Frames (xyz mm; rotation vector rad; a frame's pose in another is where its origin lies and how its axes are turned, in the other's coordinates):
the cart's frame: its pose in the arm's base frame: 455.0 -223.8 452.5 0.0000 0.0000 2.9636
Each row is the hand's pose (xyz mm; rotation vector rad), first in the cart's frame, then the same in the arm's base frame.
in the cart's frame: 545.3 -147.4 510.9 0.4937 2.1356 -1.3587
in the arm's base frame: -55.6 17.8 963.4 -1.8536 0.6064 0.5531
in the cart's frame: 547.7 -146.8 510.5 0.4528 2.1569 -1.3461
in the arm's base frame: -58.1 17.7 963.0 -1.8783 0.5726 0.5513
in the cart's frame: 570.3 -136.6 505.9 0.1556 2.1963 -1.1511
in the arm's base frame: -82.1 11.6 958.4 -2.0335 0.3276 0.6934
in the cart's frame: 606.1 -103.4 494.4 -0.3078 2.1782 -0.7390
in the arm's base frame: -123.2 -14.7 946.9 -2.2745 -0.1170 0.9734
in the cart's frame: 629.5 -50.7 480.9 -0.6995 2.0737 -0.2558
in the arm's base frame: -155.6 -62.4 933.4 -2.4838 -0.5982 1.2720
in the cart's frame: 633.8 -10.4 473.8 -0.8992 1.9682 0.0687
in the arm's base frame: -166.9 -101.3 926.3 -2.5920 -0.9156 1.4630
